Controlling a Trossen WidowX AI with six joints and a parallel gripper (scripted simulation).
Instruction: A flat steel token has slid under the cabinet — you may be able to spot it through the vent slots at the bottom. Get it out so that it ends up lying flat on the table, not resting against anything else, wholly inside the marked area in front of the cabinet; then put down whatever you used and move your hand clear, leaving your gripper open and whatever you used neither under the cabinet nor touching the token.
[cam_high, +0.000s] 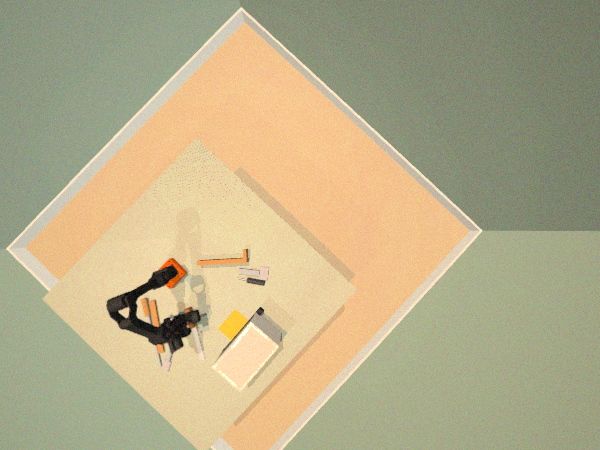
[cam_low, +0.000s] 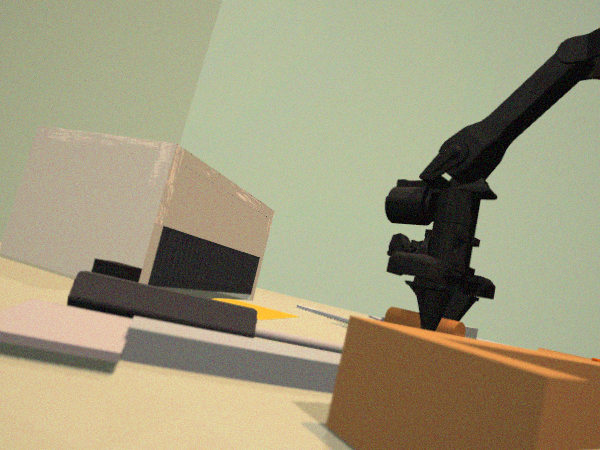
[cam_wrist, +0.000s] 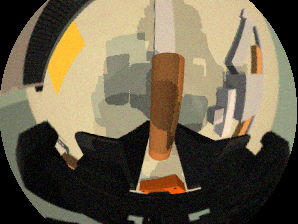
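My gripper tip is 200 mm to the left of the orange stick and 60 mm past it. The rest, counted from my gripper tip: token (340 mm ahead, 150 mm to the left, 10 mm below); dark screwdriver (380 mm to the left, 60 mm ahead).
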